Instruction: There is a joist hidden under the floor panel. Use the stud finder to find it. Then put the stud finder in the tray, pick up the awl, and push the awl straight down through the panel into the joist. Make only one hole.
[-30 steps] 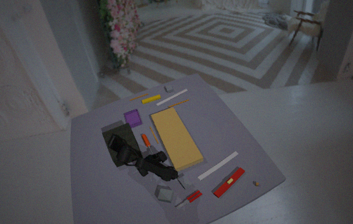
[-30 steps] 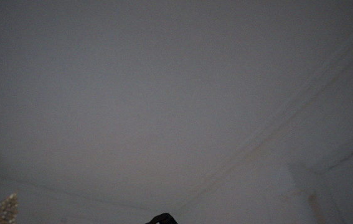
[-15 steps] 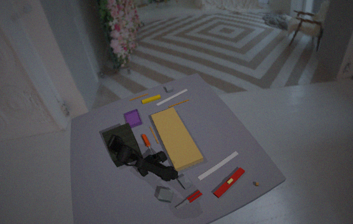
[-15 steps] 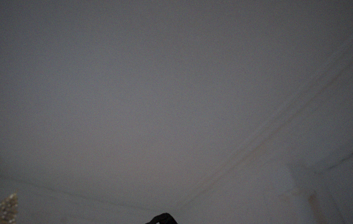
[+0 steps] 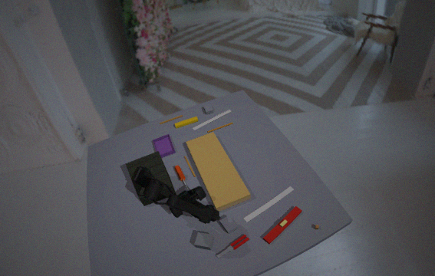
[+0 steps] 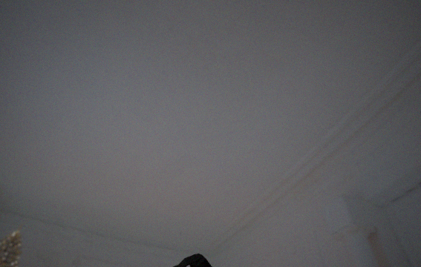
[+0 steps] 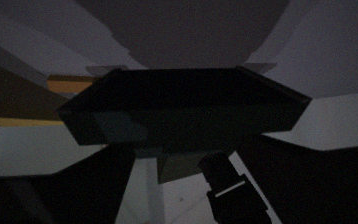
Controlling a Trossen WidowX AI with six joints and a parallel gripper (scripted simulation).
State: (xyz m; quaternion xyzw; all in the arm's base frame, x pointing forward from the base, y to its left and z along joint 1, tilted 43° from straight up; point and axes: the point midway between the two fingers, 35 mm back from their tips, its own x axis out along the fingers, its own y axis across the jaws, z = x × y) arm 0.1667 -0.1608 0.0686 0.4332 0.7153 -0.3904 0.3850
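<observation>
My gripper tip is now 10 mm short of the stud finder, 10 mm to the right of it and 10 mm above it. The rest, counted from my gripper tip: purple tray 20 mm behind, 460 mm to the left, 50 mm below; red level 400 mm ahead, 330 mm to the right, 50 mm below; yellow bar 170 mm ahead, 630 mm to the left, 50 mm below.
</observation>
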